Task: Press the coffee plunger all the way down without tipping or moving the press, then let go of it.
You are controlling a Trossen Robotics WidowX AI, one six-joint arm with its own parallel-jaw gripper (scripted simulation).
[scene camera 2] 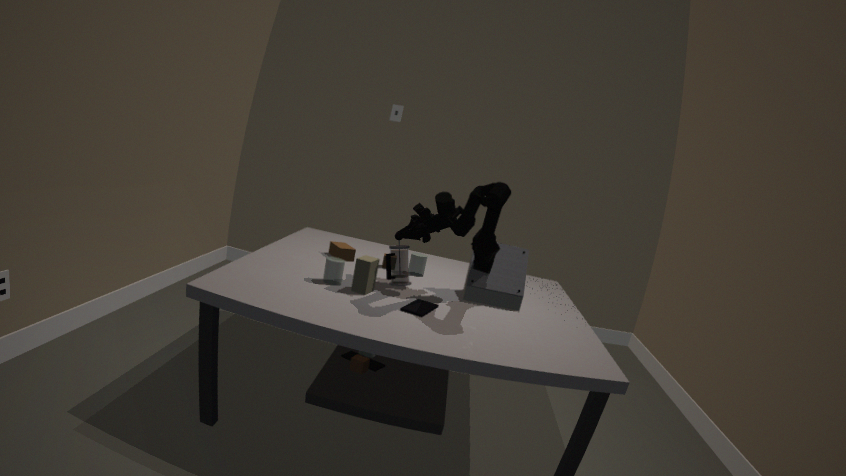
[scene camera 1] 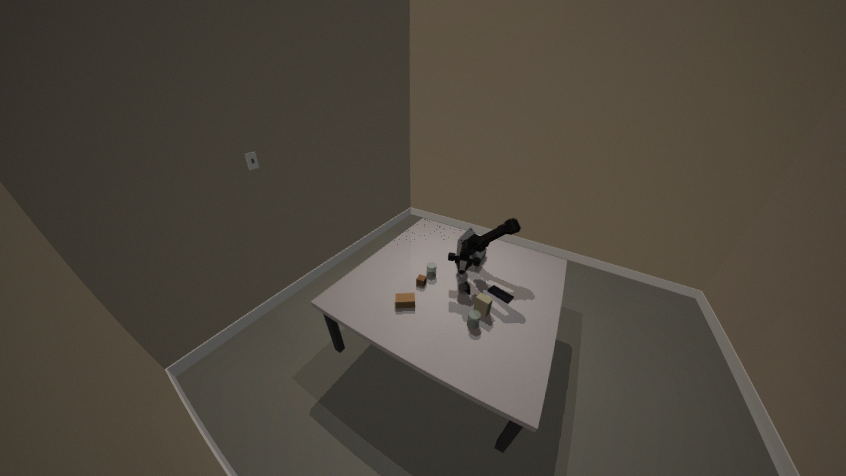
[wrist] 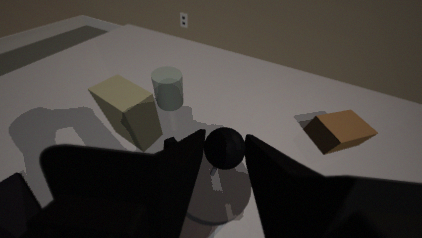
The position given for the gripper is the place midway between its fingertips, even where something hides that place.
In view: the gripper [scene camera 2: 396, 235] and a coffee press [scene camera 2: 397, 262].
The gripper is seen too in the wrist view [wrist: 225, 137].
